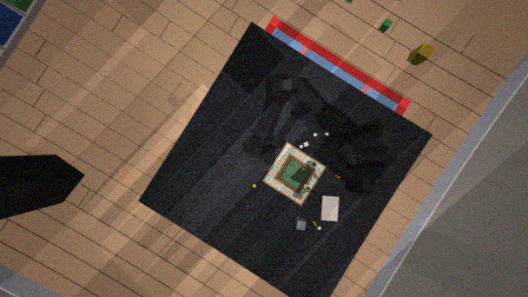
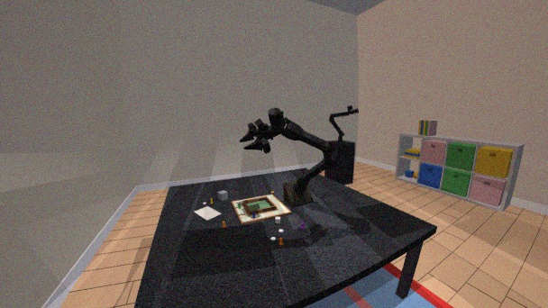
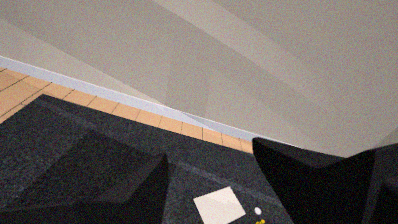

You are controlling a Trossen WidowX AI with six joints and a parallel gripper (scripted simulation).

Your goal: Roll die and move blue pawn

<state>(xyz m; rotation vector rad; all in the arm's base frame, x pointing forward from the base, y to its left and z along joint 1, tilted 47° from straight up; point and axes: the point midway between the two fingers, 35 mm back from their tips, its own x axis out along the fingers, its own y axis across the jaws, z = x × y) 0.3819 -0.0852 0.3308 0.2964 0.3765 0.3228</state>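
My gripper tip is now 16 cm past the white die, 3 cm to the right of it and 40 cm above it. The rest, counted from my gripper tip: green pawn (1 cm ahead, 18 cm to the right, 39 cm below); then blue pawn (4 cm behind, 4 cm to the right, 39 cm below); then white block (20 cm ahead, 20 cm to the right, 41 cm below).
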